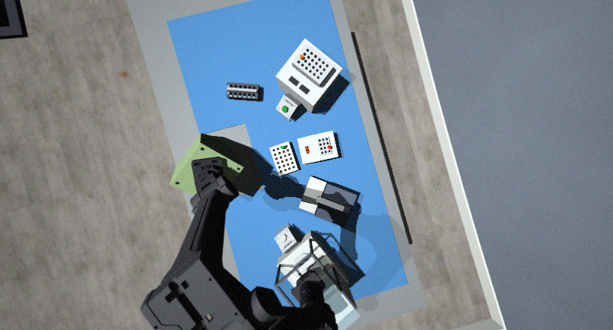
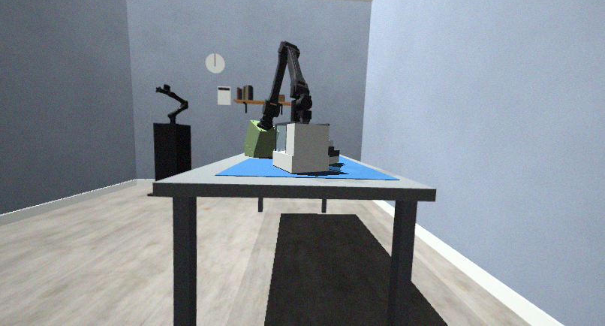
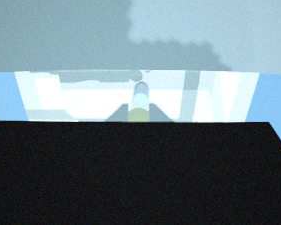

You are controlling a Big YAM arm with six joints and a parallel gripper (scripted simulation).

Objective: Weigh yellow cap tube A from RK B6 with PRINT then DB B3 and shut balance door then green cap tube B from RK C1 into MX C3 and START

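Now: the balance pan 50 mm below my hand. Also, from my hand: dry block DB 470 mm to the left, 120 mm ahead, 90 mm below; white rack RK 450 mm to the left, 110 mm below, 30 mm behind; spectrophotometer SP 240 mm to the left, 130 mm ahead, 60 mm below.
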